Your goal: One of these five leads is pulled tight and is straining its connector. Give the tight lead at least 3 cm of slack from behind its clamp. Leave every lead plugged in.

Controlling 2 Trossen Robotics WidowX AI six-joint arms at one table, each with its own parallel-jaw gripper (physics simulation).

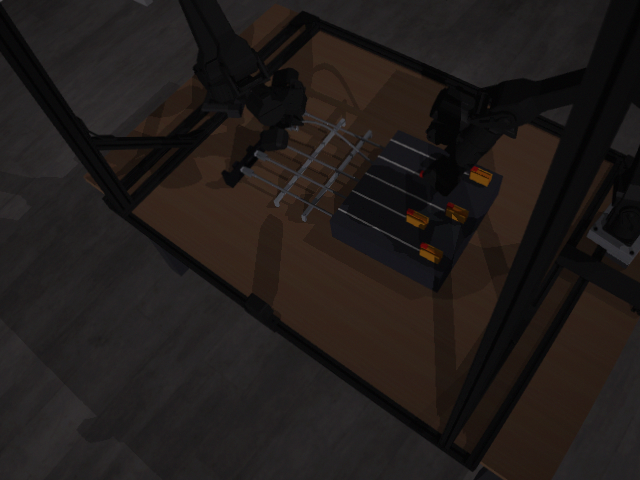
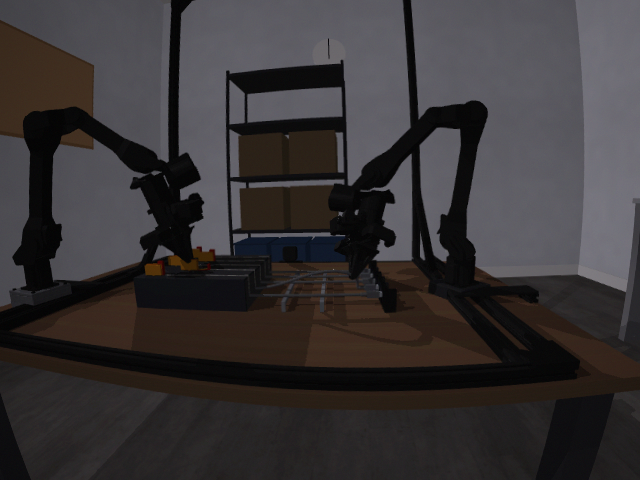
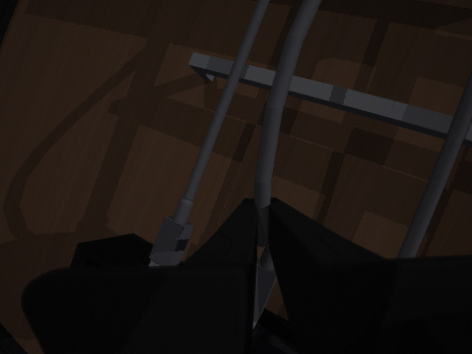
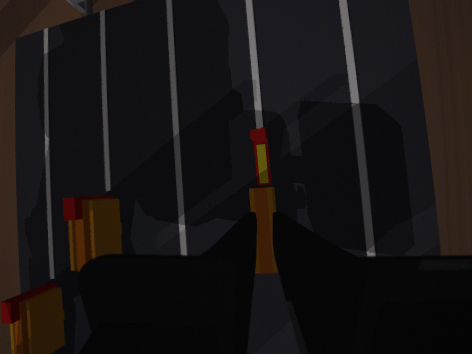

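Where they show: left gripper, fingertip midpoint: (image 1: 302, 123) (image 2: 352, 279) (image 3: 259, 208); right gripper, fingertip midpoint: (image 2: 190, 261) (image 4: 263, 221); left arm's base at its link origin: (image 1: 224, 95) (image 2: 459, 282); right arm's base at its link origin: (image 1: 623, 227) (image 2: 40, 286).
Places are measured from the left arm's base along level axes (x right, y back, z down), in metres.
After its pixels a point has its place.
Observation:
Five grey leads run from a black anchor bar (image 1: 233, 177) {x 0.251, y -0.087, z 0.001 m} across two grey clamp bars (image 1: 279, 201) {x 0.299, y -0.203, z 0.012 m} (image 1: 306, 215) {x 0.331, y -0.270, z 0.010 m} (image 3: 305, 88) {x 0.119, y -0.282, z 0.006 m} onto a dark block (image 1: 375, 248) {x 0.415, y -0.430, z -0.023 m} (image 2: 190, 290) {x 0.169, y -0.554, z -0.015 m} with orange connectors (image 1: 481, 176) {x 0.249, y -0.629, z -0.062 m} (image 1: 430, 252) {x 0.434, y -0.537, z -0.060 m}. My left gripper (image 1: 271, 136) (image 2: 358, 271) {x 0.098, y -0.224, z -0.018 m} (image 3: 259, 208) {x 0.098, y -0.224, z -0.018 m} is shut on the second lead from the far side (image 3: 273, 116) {x 0.109, y -0.255, z -0.040 m}, behind the clamp bars; that lead bows upward. My right gripper (image 1: 444, 180) {x 0.261, y -0.549, z -0.058 m} (image 2: 182, 254) {x 0.261, y -0.549, z -0.058 m} (image 4: 263, 221) {x 0.261, y -0.549, z -0.058 m} is shut on an orange connector (image 4: 263, 200) {x 0.256, y -0.540, z -0.063 m} on the block. A red and yellow plug (image 4: 261, 158) {x 0.247, y -0.519, z -0.041 m} sits just ahead of it.
A neighbouring lead (image 3: 213, 133) {x 0.070, y -0.264, z 0.001 m} ends in a grey ferrule (image 3: 169, 242) {x 0.044, y -0.208, z -0.003 m} beside my left fingers. Black frame rails (image 1: 199, 271) {x 0.482, y -0.056, z 0.036 m} edge the table. A shelf rack (image 2: 229, 167) with boxes and a blue bin (image 2: 261, 248) stand behind the table.

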